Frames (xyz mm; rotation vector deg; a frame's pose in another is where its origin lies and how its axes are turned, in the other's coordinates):
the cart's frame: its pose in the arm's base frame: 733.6 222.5 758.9 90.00 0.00 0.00
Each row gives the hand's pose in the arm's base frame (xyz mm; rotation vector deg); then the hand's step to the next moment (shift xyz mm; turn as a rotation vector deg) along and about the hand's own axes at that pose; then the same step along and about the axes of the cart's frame.
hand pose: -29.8 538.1 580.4 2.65 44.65 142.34
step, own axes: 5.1 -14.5 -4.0 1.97 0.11 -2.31
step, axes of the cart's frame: 1.8 -11.8 -10.5 -2.17 -2.10 0.30
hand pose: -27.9 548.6 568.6 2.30 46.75 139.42
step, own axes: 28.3 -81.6 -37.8 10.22 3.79 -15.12
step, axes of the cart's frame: 10.0 -80.8 -47.5 -13.52 -11.66 5.37
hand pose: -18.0 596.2 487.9 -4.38 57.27 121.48
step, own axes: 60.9 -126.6 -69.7 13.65 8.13 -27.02
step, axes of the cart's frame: 24.6 -149.6 -40.1 -21.85 -18.34 13.00
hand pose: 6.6 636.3 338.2 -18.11 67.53 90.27
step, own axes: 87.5 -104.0 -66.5 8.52 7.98 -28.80
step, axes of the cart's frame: 31.9 -147.5 10.6 -20.45 -15.58 17.47
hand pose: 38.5 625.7 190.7 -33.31 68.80 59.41
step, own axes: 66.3 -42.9 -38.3 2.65 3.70 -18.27
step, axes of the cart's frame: 20.8 -80.3 28.7 -11.81 -7.48 12.61
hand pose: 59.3 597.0 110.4 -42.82 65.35 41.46
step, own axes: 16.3 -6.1 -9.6 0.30 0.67 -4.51
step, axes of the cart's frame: 4.2 -17.1 9.3 -2.81 -1.47 3.29
